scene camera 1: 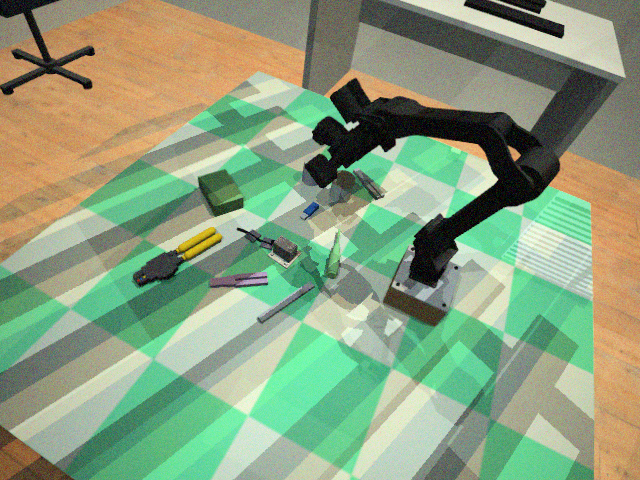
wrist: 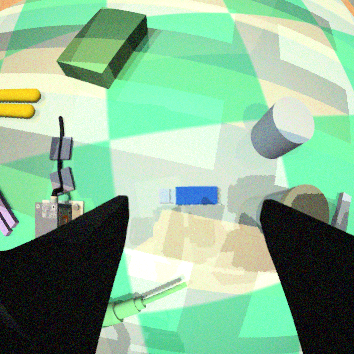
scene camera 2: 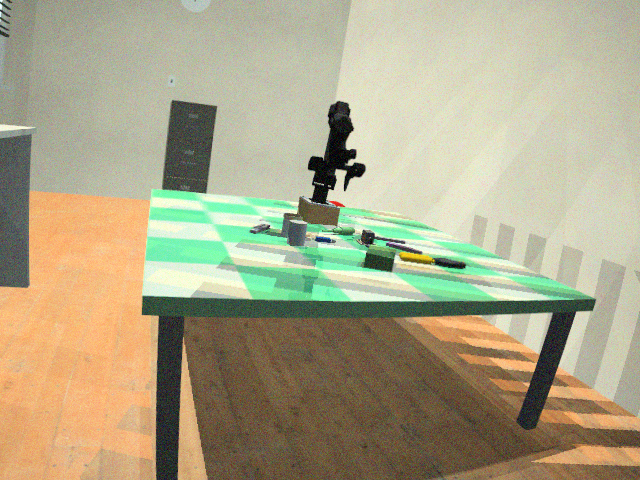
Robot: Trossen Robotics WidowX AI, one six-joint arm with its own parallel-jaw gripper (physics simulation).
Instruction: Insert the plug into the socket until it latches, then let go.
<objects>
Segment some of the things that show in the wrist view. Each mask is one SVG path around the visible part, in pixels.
My gripper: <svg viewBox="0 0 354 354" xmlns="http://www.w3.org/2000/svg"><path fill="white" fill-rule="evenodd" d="M264 199L259 221L268 252L283 289L295 329L297 330L296 333L302 353L354 354L354 235L274 199ZM127 195L117 195L47 233L13 248L0 250L0 354L95 354L110 293L124 248L129 219Z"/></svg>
A blue plug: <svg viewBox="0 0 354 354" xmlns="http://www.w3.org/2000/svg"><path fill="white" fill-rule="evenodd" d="M158 188L159 203L217 203L216 186Z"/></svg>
A green screwdriver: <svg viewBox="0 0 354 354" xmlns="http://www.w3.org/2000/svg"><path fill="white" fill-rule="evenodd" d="M185 281L144 299L132 297L118 303L115 301L108 302L101 328L122 322L124 317L140 312L140 309L145 308L146 303L187 286Z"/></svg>
</objects>
